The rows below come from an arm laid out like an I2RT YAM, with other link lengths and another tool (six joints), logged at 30 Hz.
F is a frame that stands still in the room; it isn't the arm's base.
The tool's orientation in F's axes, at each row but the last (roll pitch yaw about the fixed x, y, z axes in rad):
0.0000, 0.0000, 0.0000
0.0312, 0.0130, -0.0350
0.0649, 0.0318, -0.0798
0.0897, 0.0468, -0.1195
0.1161, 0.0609, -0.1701
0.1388, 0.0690, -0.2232
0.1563, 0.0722, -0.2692
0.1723, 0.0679, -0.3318
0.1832, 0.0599, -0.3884
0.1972, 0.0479, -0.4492
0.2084, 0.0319, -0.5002
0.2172, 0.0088, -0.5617
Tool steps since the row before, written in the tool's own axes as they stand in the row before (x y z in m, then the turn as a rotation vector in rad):
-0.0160, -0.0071, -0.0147, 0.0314, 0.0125, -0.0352
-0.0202, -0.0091, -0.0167, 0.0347, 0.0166, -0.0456
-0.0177, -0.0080, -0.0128, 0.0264, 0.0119, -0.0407
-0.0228, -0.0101, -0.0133, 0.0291, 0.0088, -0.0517
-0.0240, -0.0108, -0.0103, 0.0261, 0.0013, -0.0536
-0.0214, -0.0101, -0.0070, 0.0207, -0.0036, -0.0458
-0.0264, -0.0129, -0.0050, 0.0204, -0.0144, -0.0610
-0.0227, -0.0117, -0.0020, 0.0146, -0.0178, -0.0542
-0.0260, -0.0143, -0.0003, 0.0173, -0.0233, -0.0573
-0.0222, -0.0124, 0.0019, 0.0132, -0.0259, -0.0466
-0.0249, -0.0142, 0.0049, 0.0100, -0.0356, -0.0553
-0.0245, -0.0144, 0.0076, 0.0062, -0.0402, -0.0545
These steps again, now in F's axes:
-0.0160, -0.0071, -0.0147, 0.0314, 0.0125, -0.0352
-0.0207, -0.0079, -0.0167, 0.0347, 0.0168, -0.0455
-0.0186, -0.0057, -0.0127, 0.0262, 0.0125, -0.0407
-0.0243, -0.0060, -0.0131, 0.0281, 0.0101, -0.0520
-0.0259, -0.0052, -0.0100, 0.0238, 0.0035, -0.0546
-0.0234, -0.0040, -0.0068, 0.0177, -0.0012, -0.0472
-0.0290, -0.0044, -0.0050, 0.0140, -0.0088, -0.0638
-0.0253, -0.0031, -0.0024, 0.0075, -0.0113, -0.0573
-0.0295, -0.0031, -0.0013, 0.0079, -0.0167, -0.0615
-0.0254, -0.0016, 0.0005, 0.0026, -0.0193, -0.0513
-0.0289, -0.0012, 0.0026, -0.0042, -0.0244, -0.0618
-0.0291, -0.0003, 0.0045, -0.0099, -0.0263, -0.0619

